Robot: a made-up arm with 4 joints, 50 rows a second.
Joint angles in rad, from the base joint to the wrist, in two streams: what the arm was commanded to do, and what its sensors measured. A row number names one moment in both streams.
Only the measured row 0 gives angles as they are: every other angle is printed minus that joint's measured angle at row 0.
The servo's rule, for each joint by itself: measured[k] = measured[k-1] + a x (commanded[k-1-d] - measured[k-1]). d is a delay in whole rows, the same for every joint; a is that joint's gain. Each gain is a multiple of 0.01, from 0.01 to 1. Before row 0 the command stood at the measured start. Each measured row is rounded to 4 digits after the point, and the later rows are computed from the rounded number. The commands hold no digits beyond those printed.
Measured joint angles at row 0: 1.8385 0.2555 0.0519 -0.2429
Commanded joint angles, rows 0 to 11: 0.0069 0.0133 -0.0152 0.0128; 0.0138 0.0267 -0.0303 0.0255; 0.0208 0.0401 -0.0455 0.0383; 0.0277 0.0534 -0.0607 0.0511; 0.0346 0.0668 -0.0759 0.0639; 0.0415 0.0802 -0.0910 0.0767; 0.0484 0.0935 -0.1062 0.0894; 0.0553 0.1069 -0.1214 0.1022; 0.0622 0.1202 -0.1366 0.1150; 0.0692 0.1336 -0.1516 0.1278; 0.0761 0.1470 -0.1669 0.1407; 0.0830 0.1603 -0.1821 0.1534
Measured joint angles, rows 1 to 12: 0.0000 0.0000 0.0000 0.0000; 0.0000 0.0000 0.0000 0.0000; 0.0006 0.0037 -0.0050 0.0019; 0.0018 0.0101 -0.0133 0.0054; 0.0035 0.0185 -0.0239 0.0103; 0.0057 0.0283 -0.0360 0.0164; 0.0083 0.0391 -0.0492 0.0235; 0.0113 0.0506 -0.0630 0.0315; 0.0146 0.0626 -0.0773 0.0402; 0.0183 0.0750 -0.0919 0.0495; 0.0223 0.0877 -0.1067 0.0593; 0.0265 0.1006 -0.1215 0.0696
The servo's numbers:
d 2
a 0.09 0.28 0.33 0.15

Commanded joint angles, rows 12 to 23: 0.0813 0.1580 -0.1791 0.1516; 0.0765 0.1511 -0.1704 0.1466; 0.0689 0.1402 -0.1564 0.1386; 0.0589 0.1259 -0.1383 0.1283; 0.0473 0.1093 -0.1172 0.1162; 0.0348 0.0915 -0.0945 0.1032; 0.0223 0.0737 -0.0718 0.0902; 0.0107 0.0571 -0.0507 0.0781; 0.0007 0.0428 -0.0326 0.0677; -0.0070 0.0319 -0.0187 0.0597; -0.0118 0.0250 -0.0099 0.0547; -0.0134 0.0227 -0.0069 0.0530
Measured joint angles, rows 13 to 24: 0.0310 0.1136 -0.1365 0.0803; 0.0357 0.1267 -0.1515 0.0913; 0.0398 0.1355 -0.1606 0.1003; 0.0431 0.1399 -0.1638 0.1072; 0.0454 0.1400 -0.1614 0.1119; 0.0466 0.1361 -0.1538 0.1144; 0.0467 0.1286 -0.1417 0.1147; 0.0456 0.1182 -0.1261 0.1130; 0.0435 0.1057 -0.1082 0.1096; 0.0405 0.0921 -0.0892 0.1049; 0.0369 0.0783 -0.0705 0.0993; 0.0329 0.0653 -0.0534 0.0934
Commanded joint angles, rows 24 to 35: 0.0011 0.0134 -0.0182 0.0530; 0.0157 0.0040 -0.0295 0.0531; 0.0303 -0.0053 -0.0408 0.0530; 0.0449 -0.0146 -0.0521 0.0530; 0.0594 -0.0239 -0.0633 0.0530; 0.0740 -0.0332 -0.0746 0.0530; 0.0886 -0.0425 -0.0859 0.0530; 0.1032 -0.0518 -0.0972 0.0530; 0.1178 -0.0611 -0.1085 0.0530; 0.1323 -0.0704 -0.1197 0.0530; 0.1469 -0.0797 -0.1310 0.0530; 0.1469 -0.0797 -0.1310 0.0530
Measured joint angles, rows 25 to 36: 0.0289 0.0540 -0.0390 0.0876; 0.0251 0.0452 -0.0284 0.0824; 0.0229 0.0363 -0.0250 0.0780; 0.0223 0.0273 -0.0265 0.0743; 0.0230 0.0182 -0.0312 0.0711; 0.0250 0.0090 -0.0381 0.0684; 0.0281 -0.0002 -0.0464 0.0661; 0.0322 -0.0094 -0.0557 0.0641; 0.0373 -0.0187 -0.0657 0.0624; 0.0432 -0.0280 -0.0761 0.0610; 0.0499 -0.0373 -0.0868 0.0598; 0.0573 -0.0466 -0.0977 0.0588
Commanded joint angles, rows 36 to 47: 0.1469 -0.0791 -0.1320 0.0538; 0.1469 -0.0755 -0.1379 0.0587; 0.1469 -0.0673 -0.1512 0.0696; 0.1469 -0.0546 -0.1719 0.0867; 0.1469 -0.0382 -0.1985 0.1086; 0.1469 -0.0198 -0.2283 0.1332; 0.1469 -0.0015 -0.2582 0.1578; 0.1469 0.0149 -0.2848 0.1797; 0.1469 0.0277 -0.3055 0.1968; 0.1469 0.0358 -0.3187 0.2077; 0.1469 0.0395 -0.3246 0.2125; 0.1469 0.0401 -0.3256 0.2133
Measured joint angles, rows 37 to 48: 0.0654 -0.0559 -0.1087 0.0579; 0.0727 -0.0626 -0.1161 0.0572; 0.0794 -0.0672 -0.1213 0.0567; 0.0855 -0.0695 -0.1268 0.0570; 0.0910 -0.0689 -0.1349 0.0589; 0.0960 -0.0649 -0.1471 0.0631; 0.1006 -0.0574 -0.1641 0.0699; 0.1048 -0.0469 -0.1853 0.0794; 0.1086 -0.0342 -0.2094 0.0912; 0.1120 -0.0205 -0.2343 0.1045; 0.1151 -0.0070 -0.2578 0.1183; 0.1180 0.0050 -0.2779 0.1317
